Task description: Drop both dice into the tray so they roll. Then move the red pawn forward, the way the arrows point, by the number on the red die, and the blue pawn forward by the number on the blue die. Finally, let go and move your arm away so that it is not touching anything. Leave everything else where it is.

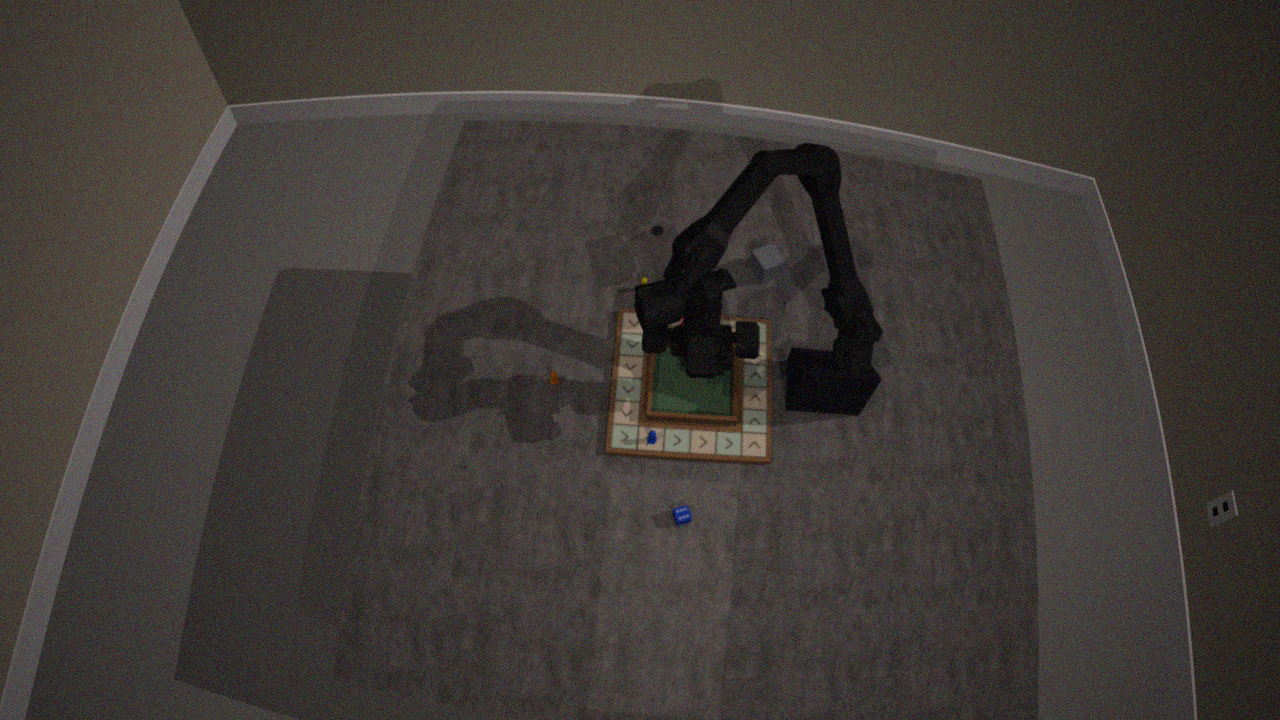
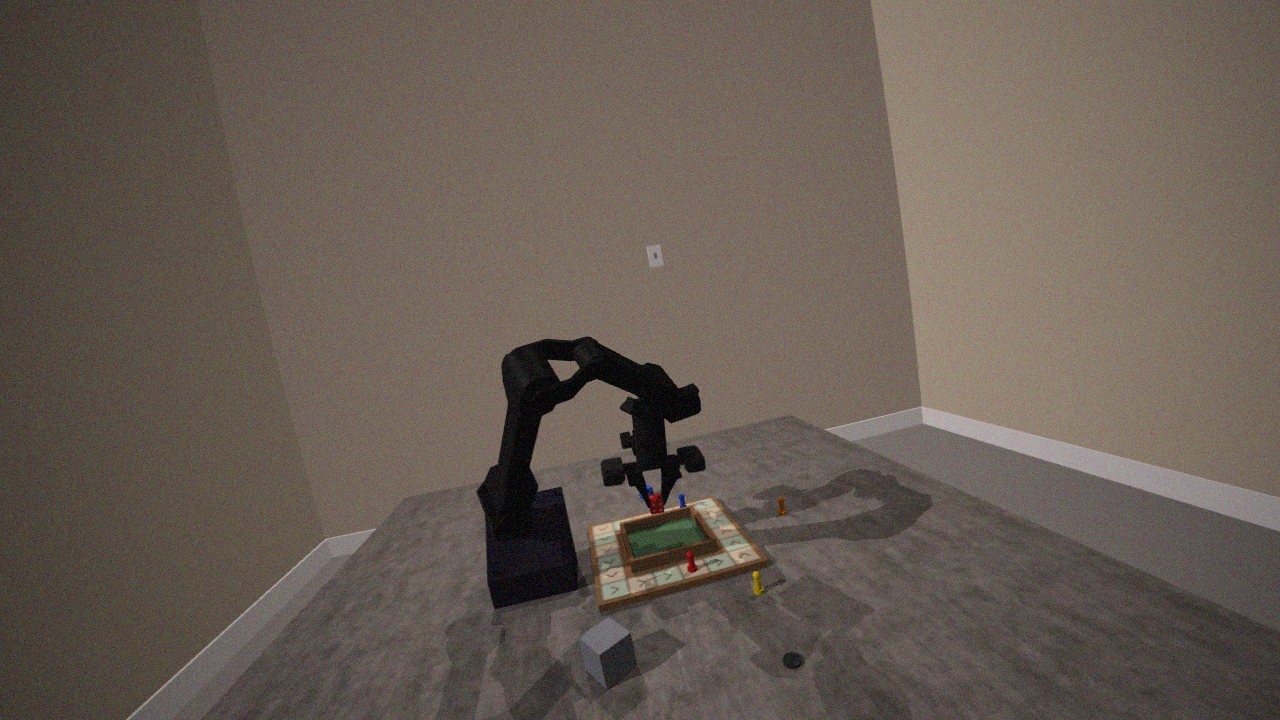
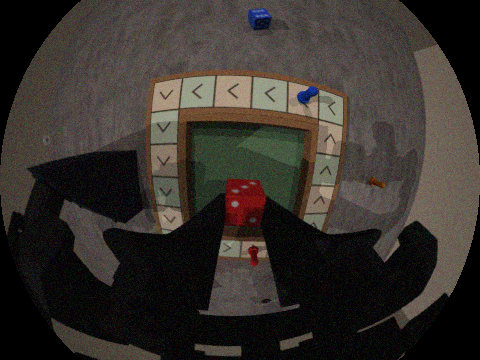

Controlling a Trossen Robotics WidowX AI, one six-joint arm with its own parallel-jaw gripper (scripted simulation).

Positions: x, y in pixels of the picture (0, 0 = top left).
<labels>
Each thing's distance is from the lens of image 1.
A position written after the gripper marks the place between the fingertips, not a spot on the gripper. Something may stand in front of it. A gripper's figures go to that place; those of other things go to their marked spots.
gripper (image 1: 699, 367): 133 cm
green tray (image 1: 674, 391): 138 cm
</labels>
